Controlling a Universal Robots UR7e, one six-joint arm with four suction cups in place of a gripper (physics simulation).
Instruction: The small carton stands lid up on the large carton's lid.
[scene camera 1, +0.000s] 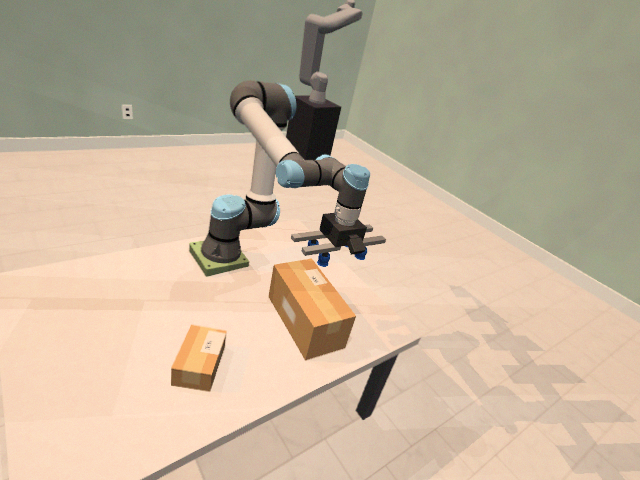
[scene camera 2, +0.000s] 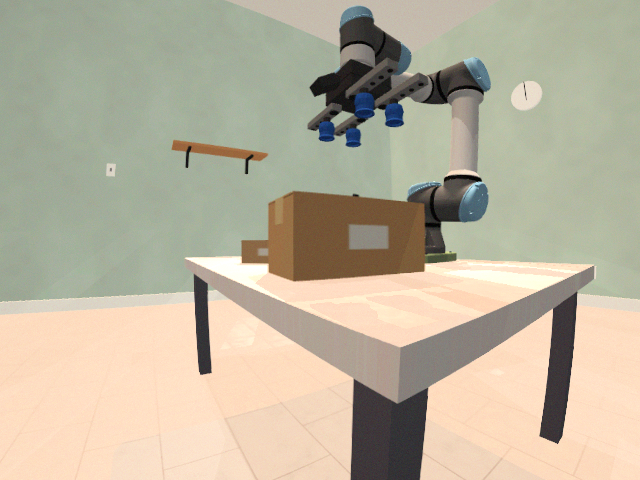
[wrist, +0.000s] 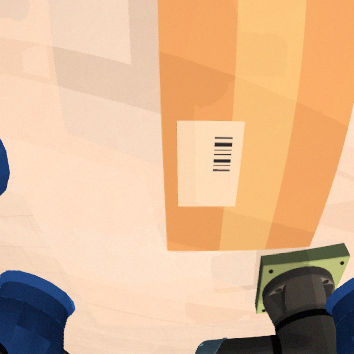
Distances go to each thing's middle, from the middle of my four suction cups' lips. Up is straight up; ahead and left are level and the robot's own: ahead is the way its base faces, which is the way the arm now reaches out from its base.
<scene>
The large carton (scene camera 2: 312, 236) lies 2 cm behind my suction cup, 5 cm to the right of it and 23 cm below it. The rest, counted from my suction cup: small carton (scene camera 1: 196, 364) (3 cm behind, 43 cm to the right, 26 cm below).
</scene>
